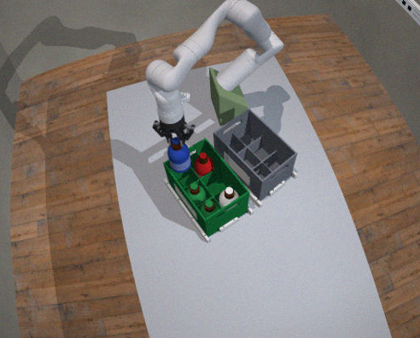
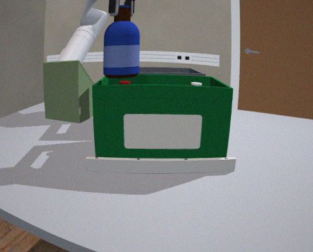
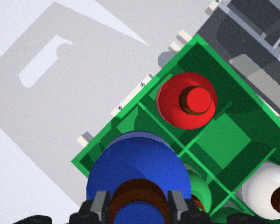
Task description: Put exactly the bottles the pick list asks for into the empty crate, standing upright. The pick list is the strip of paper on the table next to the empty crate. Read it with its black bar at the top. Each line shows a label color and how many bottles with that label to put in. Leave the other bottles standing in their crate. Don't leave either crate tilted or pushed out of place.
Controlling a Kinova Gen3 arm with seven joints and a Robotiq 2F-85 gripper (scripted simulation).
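Now: the blue-label bottle 70 mm below my hand. From my hand the other things lie so: green crate: 60 mm ahead, 80 mm to the left, 250 mm below; white-label bottle: 120 mm ahead, 150 mm to the left, 250 mm below; red-label bottle: 40 mm behind, 80 mm to the left, 250 mm below.
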